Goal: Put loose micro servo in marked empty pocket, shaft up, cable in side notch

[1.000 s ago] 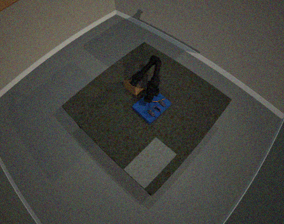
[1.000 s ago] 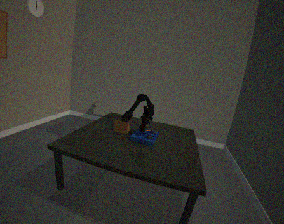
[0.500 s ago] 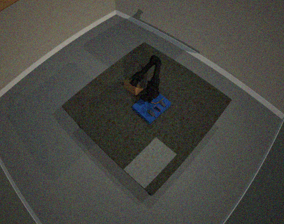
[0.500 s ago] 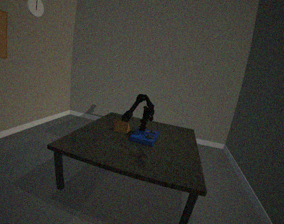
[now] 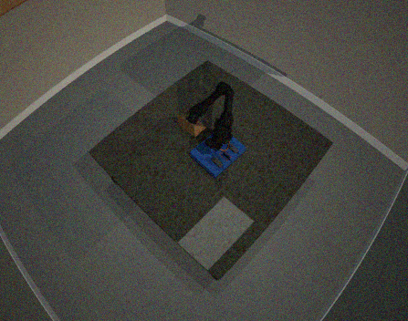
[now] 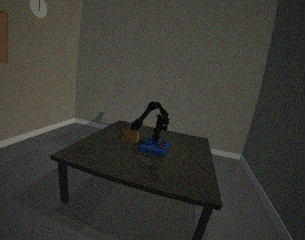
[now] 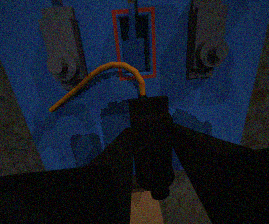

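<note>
My gripper tip is 4 cm past the blue deck and 10 cm above it.
</note>
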